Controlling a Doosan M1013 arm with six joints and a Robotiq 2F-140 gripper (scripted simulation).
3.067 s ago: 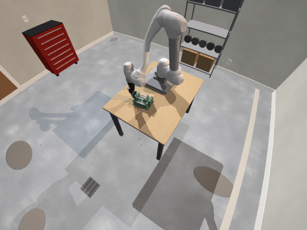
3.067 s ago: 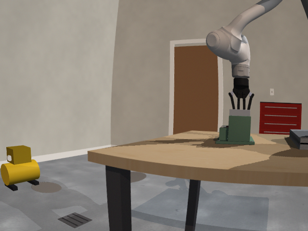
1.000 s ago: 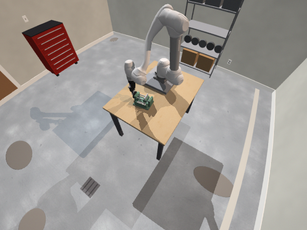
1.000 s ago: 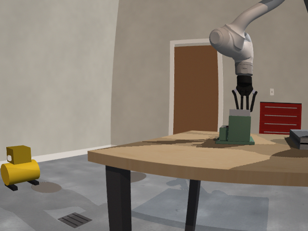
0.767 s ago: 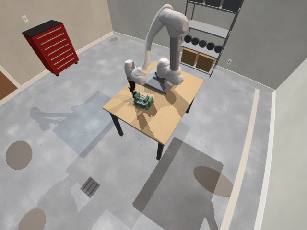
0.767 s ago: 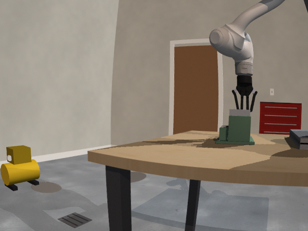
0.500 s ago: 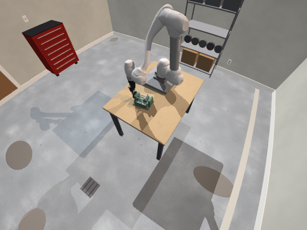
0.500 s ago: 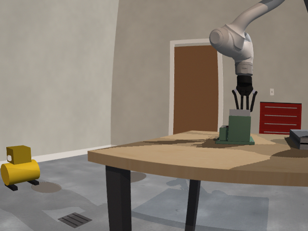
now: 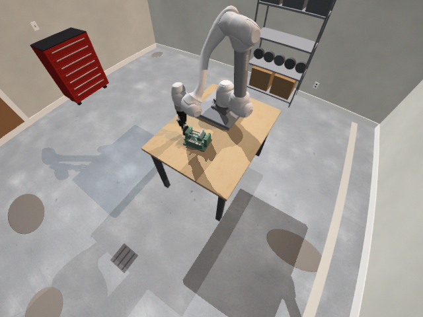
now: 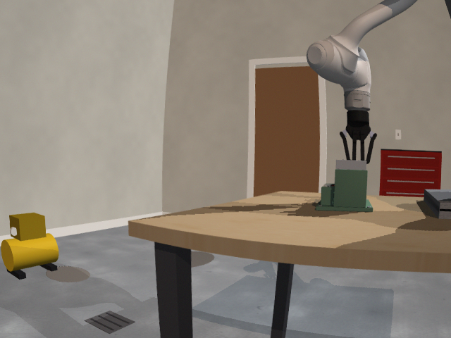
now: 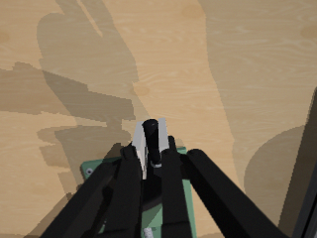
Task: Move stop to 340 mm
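Now: hand 10 mm to the right of the black handwheel handle and 20 mm above it. Round my hand: grey stop block (30 mm behind, 180 mm to the left, 10 mm above).
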